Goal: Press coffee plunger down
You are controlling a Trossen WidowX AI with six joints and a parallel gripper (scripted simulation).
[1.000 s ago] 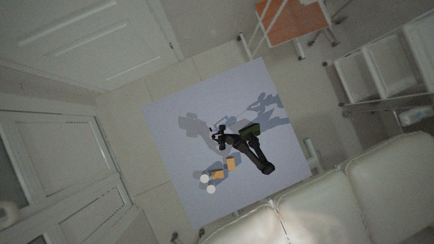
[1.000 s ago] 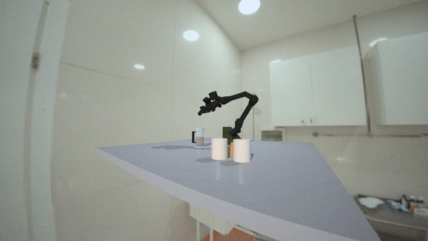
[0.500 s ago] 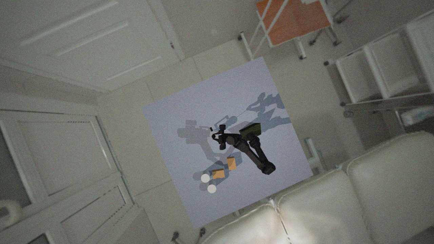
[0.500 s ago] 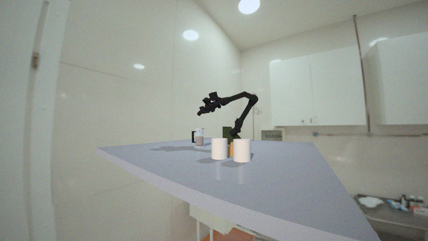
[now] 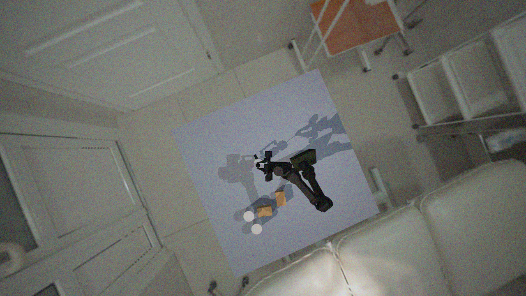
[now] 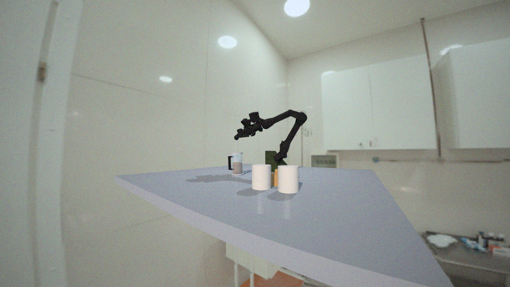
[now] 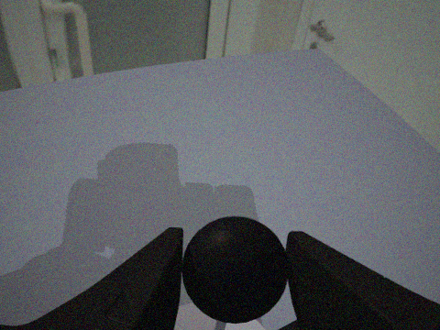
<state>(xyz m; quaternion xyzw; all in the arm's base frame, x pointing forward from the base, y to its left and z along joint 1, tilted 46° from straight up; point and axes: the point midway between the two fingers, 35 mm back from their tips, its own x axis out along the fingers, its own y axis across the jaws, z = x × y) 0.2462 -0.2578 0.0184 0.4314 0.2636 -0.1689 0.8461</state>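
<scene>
My gripper tip is now 1 cm past the coffee press, 1 cm to the left of it and 12 cm above it.
</scene>
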